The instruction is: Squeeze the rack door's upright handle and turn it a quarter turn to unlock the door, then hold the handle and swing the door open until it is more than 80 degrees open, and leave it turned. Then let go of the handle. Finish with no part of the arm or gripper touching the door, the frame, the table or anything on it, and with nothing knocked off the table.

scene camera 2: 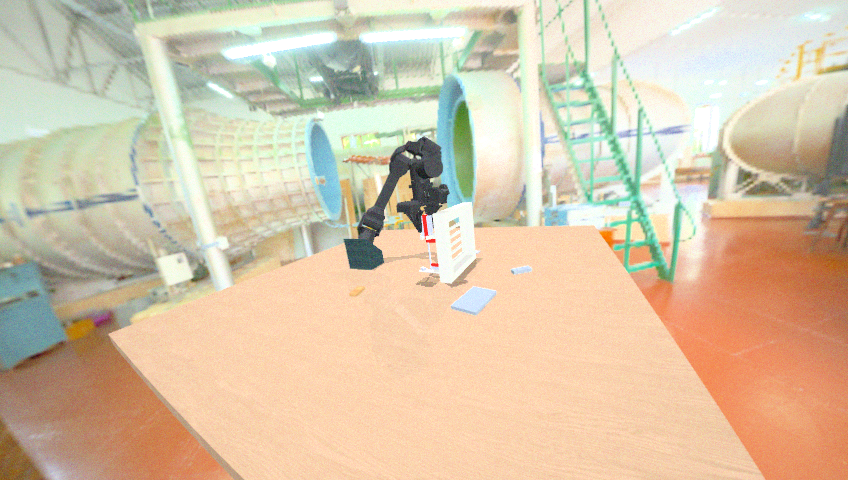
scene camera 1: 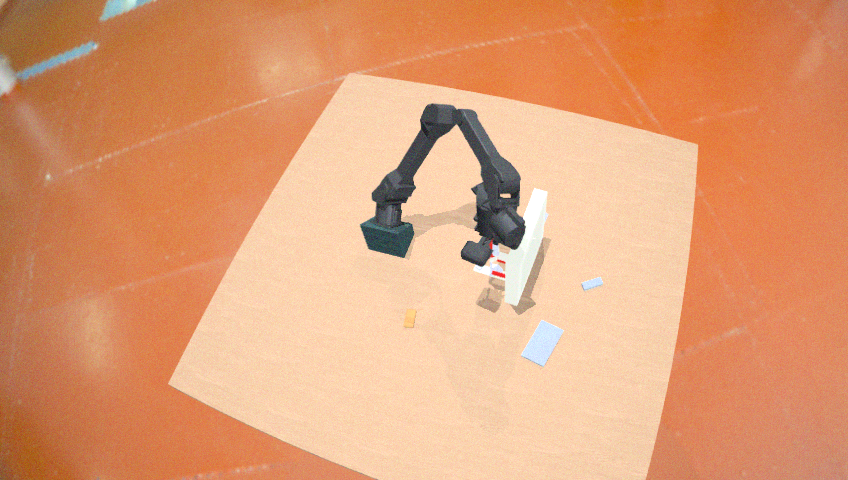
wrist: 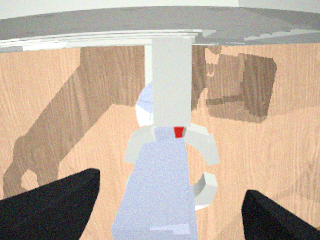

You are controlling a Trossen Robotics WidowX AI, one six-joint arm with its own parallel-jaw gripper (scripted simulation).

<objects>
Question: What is the gripper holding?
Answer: Nothing.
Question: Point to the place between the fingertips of the gripper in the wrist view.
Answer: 172, 190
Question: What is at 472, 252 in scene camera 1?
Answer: The gripper.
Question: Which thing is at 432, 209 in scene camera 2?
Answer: The gripper.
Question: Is the gripper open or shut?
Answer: Open.
</objects>
